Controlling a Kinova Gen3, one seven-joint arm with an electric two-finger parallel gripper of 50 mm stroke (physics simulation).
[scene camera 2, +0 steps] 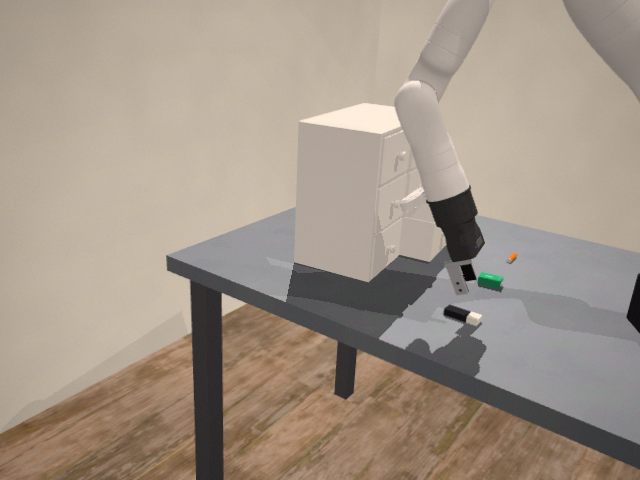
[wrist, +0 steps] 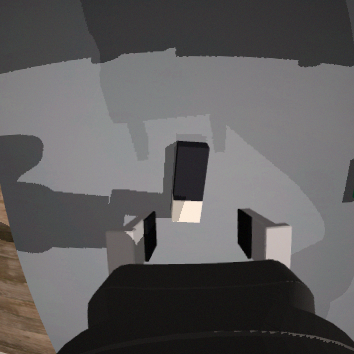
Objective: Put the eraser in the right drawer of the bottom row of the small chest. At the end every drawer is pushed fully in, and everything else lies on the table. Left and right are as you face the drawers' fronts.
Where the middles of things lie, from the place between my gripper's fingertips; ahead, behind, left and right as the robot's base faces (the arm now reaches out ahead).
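Scene:
There's an eraser point(wrist: 191, 157) 60 mm below my hand, and going by their middles it's the nearest to my hand of the things named here. I also see a white chest point(scene camera 2: 338, 162), which is 90 mm above my hand, 310 mm ahead of it and 200 mm to the right of it.

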